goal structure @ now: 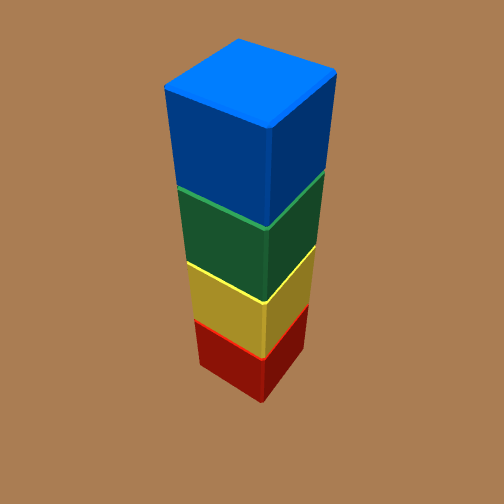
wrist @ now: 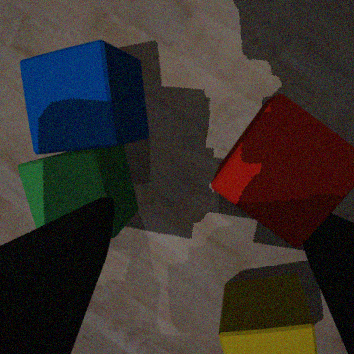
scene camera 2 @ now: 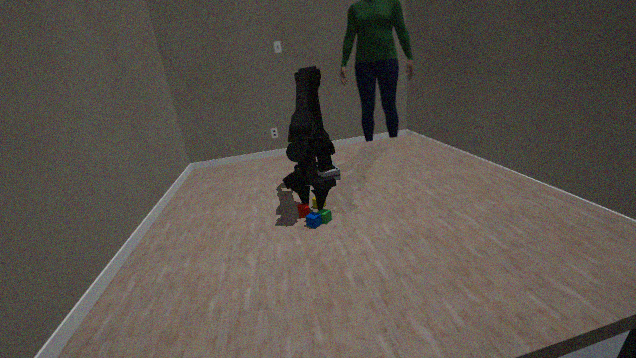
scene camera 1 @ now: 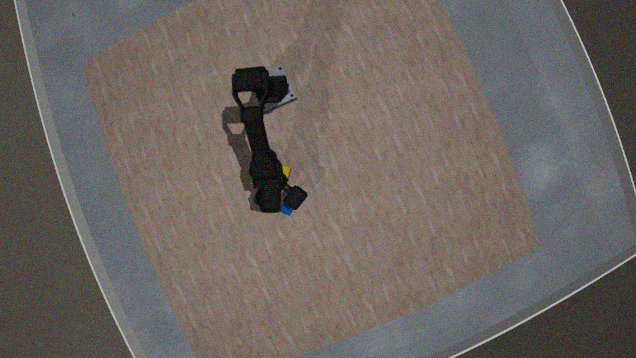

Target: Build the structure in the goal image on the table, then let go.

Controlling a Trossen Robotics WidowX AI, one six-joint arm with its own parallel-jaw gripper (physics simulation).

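Note:
A blue cube [scene camera 1: 286,210] [scene camera 2: 313,220] [wrist: 70,85] lies on the table beside a green cube [scene camera 2: 326,216] [wrist: 70,182]; the two are very close or touching. A red cube [scene camera 2: 303,210] [wrist: 300,160] lies apart from them, turned at an angle. A yellow cube [scene camera 1: 286,171] [scene camera 2: 315,203] [wrist: 270,342] lies nearer the arm's base, cut off by the lower edge of the wrist view. My gripper [scene camera 2: 314,205] [wrist: 208,213] is open and empty, pointing down low over the cubes. Its left finger in the wrist view covers part of the green cube. The red and green cubes are hidden in scene camera 1.
The arm's dark links [scene camera 1: 257,132] [scene camera 2: 306,110] rise from the metal base plate [scene camera 1: 281,71] and cover part of the cube area from above. The wooden table top [scene camera 1: 400,175] [scene camera 2: 400,250] surrounds the cubes. A person in a green top [scene camera 2: 377,37] stands at the back.

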